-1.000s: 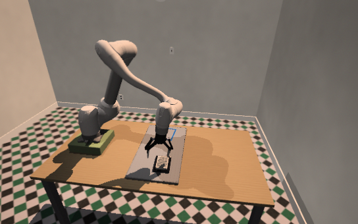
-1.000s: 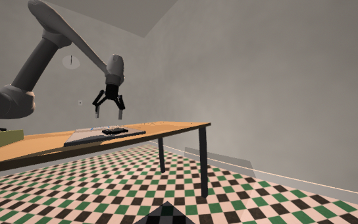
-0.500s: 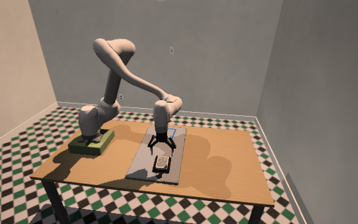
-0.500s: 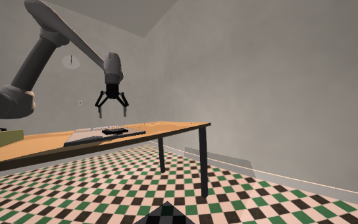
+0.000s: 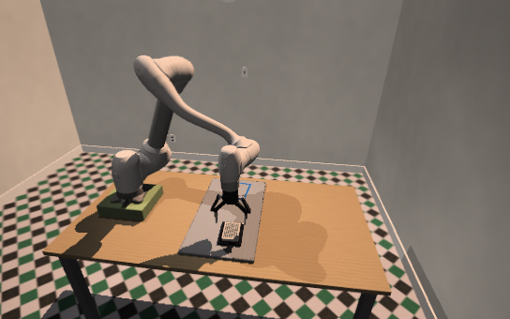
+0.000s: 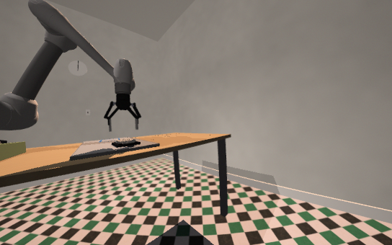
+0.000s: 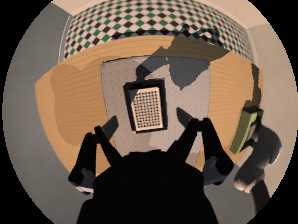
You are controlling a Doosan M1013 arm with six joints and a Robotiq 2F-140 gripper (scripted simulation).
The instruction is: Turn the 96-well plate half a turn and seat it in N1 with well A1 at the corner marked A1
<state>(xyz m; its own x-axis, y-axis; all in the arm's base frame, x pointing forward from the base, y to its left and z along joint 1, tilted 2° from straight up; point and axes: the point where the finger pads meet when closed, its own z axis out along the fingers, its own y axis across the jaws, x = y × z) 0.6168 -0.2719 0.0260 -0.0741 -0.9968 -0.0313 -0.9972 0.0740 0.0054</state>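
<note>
The white 96-well plate lies 70 mm below my hand. The rest, counted from my hand: black plate nest N1: 80 mm below.
</note>
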